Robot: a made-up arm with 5 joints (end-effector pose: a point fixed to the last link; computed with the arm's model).
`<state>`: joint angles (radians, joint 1 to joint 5).
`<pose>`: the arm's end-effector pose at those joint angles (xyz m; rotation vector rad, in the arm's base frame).
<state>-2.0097 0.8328 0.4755 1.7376 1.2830</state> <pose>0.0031 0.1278 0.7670 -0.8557 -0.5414 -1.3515</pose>
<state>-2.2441 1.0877 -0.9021 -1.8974 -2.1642</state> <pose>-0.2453 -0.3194 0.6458 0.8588 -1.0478 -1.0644</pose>
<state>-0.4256 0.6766 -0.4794 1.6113 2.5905</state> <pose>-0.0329 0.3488 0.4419 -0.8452 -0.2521 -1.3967</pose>
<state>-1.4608 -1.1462 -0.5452 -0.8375 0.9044</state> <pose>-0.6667 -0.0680 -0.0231 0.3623 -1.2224 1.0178</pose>
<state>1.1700 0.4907 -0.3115 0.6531 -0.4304</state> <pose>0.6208 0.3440 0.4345 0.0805 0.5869 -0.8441</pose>
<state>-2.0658 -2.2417 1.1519 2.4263 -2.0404</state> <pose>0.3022 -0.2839 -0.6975 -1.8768 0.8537 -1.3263</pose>
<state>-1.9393 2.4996 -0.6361 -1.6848 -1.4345</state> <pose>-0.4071 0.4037 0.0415 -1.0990 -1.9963 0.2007</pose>
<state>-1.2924 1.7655 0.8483 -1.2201 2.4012</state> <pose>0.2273 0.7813 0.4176 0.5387 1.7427 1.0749</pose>
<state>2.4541 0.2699 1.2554 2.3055 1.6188</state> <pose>-0.1526 0.3346 0.5177 -1.3335 -0.1843 1.0897</pose>
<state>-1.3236 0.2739 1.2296 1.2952 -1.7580</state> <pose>0.2251 0.0706 0.8963 0.5889 1.1179 0.5775</pose>
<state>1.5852 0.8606 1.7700 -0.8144 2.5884</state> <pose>-0.4926 0.0167 0.7365 0.4311 -1.6851 -0.6184</pose>
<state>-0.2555 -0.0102 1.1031 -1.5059 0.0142</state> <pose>0.0657 -0.2585 0.5986 0.7581 0.8901 -1.0964</pose>
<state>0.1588 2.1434 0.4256 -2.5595 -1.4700</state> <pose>0.7722 -0.1142 0.2962 2.1251 0.5365 0.7927</pose>
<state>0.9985 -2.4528 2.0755 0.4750 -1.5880</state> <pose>-0.5840 -0.1932 -0.1296 0.6839 -0.9923 0.5383</pose>
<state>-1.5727 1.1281 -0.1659 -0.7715 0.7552</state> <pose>-0.5979 0.2843 0.4105 -1.0080 0.7593 1.4626</pose>
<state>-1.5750 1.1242 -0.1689 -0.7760 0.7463</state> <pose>-0.5980 0.2815 0.4079 -1.0117 0.7452 1.4555</pose>
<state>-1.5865 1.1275 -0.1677 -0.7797 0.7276</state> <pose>-0.5988 0.2789 0.4028 -1.0244 0.7303 1.4447</pose>
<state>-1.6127 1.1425 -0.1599 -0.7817 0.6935</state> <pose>-0.6008 0.2764 0.3934 -1.0519 0.7140 1.4285</pose>
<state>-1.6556 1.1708 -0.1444 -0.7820 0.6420</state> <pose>-0.6042 0.2737 0.3786 -1.0965 0.6941 1.4053</pose>
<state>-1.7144 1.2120 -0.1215 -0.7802 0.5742</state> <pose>-0.6093 0.2700 0.3576 -1.1584 0.6680 1.3752</pose>
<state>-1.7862 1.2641 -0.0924 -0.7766 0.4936</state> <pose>-0.6158 0.2644 0.3299 -1.2354 0.6324 1.3384</pose>
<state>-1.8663 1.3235 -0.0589 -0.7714 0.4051</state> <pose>-0.6231 0.2563 0.2964 -1.3223 0.5853 1.2957</pose>
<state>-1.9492 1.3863 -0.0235 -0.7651 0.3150</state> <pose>-0.6303 0.2453 0.2588 -1.4124 0.5268 1.2493</pose>
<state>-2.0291 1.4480 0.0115 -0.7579 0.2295</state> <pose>-0.6363 0.2320 0.2202 -1.4982 0.4611 1.2023</pose>
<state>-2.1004 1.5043 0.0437 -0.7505 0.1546</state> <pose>-0.6405 0.2182 0.1840 -1.5730 0.3950 1.1583</pose>
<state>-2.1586 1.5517 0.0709 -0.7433 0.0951</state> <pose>-0.6431 0.2056 0.1532 -1.6329 0.3370 1.1211</pose>
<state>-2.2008 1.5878 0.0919 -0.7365 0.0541</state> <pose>-0.6447 0.1960 0.1300 -1.6761 0.2953 1.0938</pose>
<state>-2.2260 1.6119 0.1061 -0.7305 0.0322</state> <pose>-0.6461 0.1903 0.1151 -1.7034 0.2741 1.0778</pose>
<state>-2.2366 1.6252 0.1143 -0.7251 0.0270</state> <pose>-0.6479 0.1884 0.1080 -1.7174 0.2729 1.0725</pose>
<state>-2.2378 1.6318 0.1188 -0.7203 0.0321</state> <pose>-0.6499 0.1892 0.1057 -1.7233 0.2846 1.0736</pose>
